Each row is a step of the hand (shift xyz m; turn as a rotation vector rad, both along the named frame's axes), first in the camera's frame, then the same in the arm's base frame.
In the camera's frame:
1: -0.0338 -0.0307 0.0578 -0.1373 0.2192 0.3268
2: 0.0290 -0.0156 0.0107 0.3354 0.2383 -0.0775
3: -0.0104 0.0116 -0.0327 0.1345 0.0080 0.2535
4: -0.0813 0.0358 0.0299 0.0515 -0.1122 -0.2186
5: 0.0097 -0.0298 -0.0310 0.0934 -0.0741 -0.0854
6: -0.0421 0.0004 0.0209 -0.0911 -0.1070 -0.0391
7: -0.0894 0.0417 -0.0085 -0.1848 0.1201 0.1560
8: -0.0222 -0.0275 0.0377 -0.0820 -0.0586 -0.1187
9: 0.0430 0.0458 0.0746 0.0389 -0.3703 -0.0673
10: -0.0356 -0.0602 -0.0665 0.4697 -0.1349 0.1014
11: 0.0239 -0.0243 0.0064 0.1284 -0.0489 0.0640
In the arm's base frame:
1: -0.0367 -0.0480 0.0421 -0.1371 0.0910 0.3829
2: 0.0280 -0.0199 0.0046 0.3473 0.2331 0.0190
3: -0.0090 0.0233 -0.0263 0.1274 -0.0920 0.2402
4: -0.0805 0.0264 0.0401 0.0529 -0.0269 -0.2439
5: 0.0093 -0.0168 -0.0397 0.0926 -0.0423 -0.1056
6: -0.0426 -0.0052 0.0191 -0.0944 -0.0806 -0.0766
7: -0.0873 0.0463 0.0064 -0.1839 0.0638 0.1871
8: -0.0244 -0.0382 0.0247 -0.0810 -0.0070 -0.1328
9: 0.0428 0.0131 0.0867 0.0251 -0.3215 -0.1980
10: -0.0362 -0.0298 -0.0843 0.4605 -0.1859 0.0500
11: 0.0227 -0.0261 -0.0027 0.1243 -0.0753 0.0430

